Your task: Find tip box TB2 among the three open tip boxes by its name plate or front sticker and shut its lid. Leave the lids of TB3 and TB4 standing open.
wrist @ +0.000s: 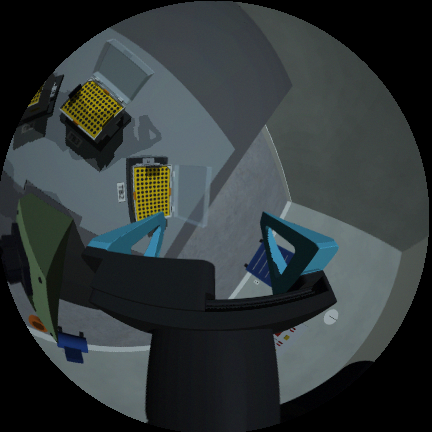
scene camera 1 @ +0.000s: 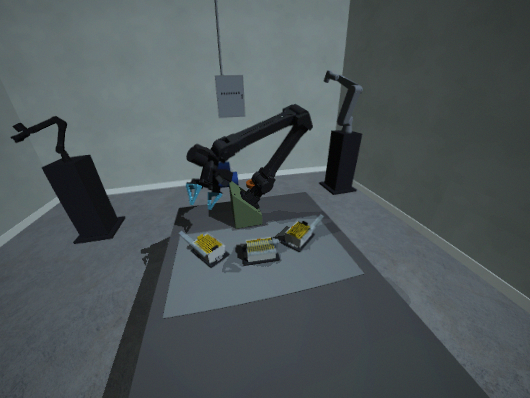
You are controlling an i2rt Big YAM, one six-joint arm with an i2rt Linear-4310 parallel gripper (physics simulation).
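Places are measured from the arm's base along level axes (x ahead, y left, z up), in millimetres.
Where they show: gripper, between the fingertips: (wrist: 212, 216) (scene camera 1: 200, 207); arm's base, origin of its link: (scene camera 1: 248, 200).
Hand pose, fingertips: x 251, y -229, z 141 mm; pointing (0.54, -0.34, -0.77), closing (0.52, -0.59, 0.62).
Things, the pixels of their top centre, and the offset from my fingertips. "spot": a spot on its surface instead. Level surfaces: height alone.
- Tip box TB2, centre of its top: (wrist: 154, 194) (scene camera 1: 207, 240) dx -16, dy -7, dz -182 mm
- middle tip box, a spot on its surface: (scene camera 1: 260, 248) spot: dx +133, dy +201, dz -142 mm
- right tip box, centre of its top: (scene camera 1: 299, 227) dx +4, dy +425, dz -182 mm
- light mat, height of its surface: dz -256 mm
- dark table, height of its surface: dz -259 mm
Tip box TB2 (scene camera 1: 210, 248) (wrist: 152, 192) is the left box in the scene view. Its name plate (wrist: 121, 192) reads TB2 in the wrist view. Its clear lid (scene camera 1: 191, 243) (wrist: 191, 194) stands open on the outer side. The middle tip box (scene camera 1: 260, 248) (wrist: 93, 109) has its lid (wrist: 123, 72) open. The right tip box (scene camera 1: 298, 232) also has its lid (scene camera 1: 316, 223) open and is partly cut off in the wrist view. Their plates are too dark to read. My gripper (scene camera 1: 202, 205) (wrist: 212, 216) is open and empty, raised behind TB2. The left fingertip overlaps TB2's near end in the wrist view.
The boxes stand on a light mat (scene camera 1: 200, 295) on the dark table (scene camera 1: 300, 345). The green base bracket (scene camera 1: 245, 210) (wrist: 45, 240) stands behind the middle box. Two pedestals (scene camera 1: 82, 197) (scene camera 1: 341, 160) with other arms stand off the table.
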